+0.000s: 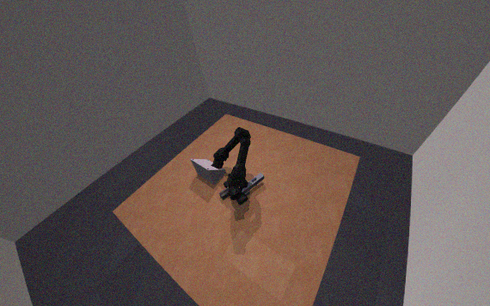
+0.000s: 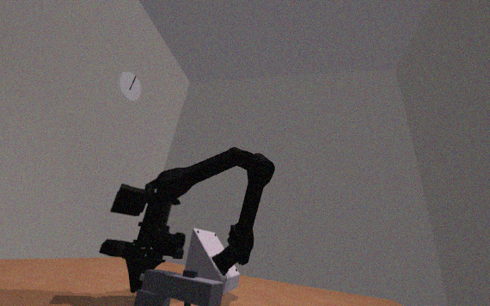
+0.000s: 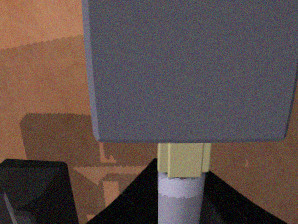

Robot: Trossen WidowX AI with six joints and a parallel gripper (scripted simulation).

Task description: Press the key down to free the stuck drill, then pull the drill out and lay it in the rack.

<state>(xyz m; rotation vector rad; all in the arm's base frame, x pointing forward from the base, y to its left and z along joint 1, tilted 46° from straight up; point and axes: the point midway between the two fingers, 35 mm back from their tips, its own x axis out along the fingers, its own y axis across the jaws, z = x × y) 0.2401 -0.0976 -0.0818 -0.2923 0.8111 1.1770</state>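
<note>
Right now the drill is 20 mm ahead of my gripper tip, 50 mm to the left of it and 30 mm above it. The rest, counted from my gripper tip: grey holder block: 50 mm ahead, 110 mm to the left, 30 mm above; then dark rack: 90 mm behind, 10 mm to the right; then dark key: 60 mm ahead, 140 mm to the left, 40 mm above.
</note>
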